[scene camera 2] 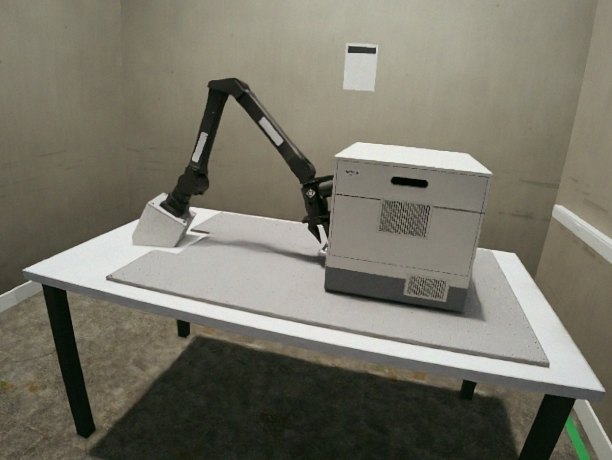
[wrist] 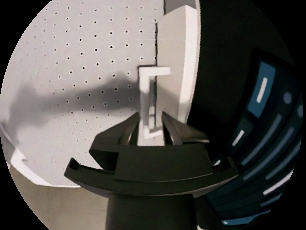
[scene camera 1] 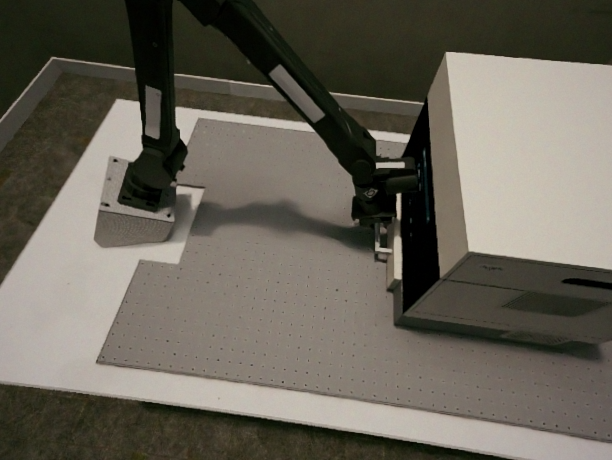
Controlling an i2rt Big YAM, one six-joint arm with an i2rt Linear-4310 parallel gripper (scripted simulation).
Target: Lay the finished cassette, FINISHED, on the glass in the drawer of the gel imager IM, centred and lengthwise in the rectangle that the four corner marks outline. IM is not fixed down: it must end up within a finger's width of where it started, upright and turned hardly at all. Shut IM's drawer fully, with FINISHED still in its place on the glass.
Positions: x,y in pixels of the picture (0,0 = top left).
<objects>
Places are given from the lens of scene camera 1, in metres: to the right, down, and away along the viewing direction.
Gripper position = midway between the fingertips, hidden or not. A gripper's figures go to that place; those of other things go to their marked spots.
gripper (scene camera 1: pixel 379 227): 0.19, -0.01, 0.86
gel imager (scene camera 1: pixel 500 240): 0.27, 0.01, 0.47
</objects>
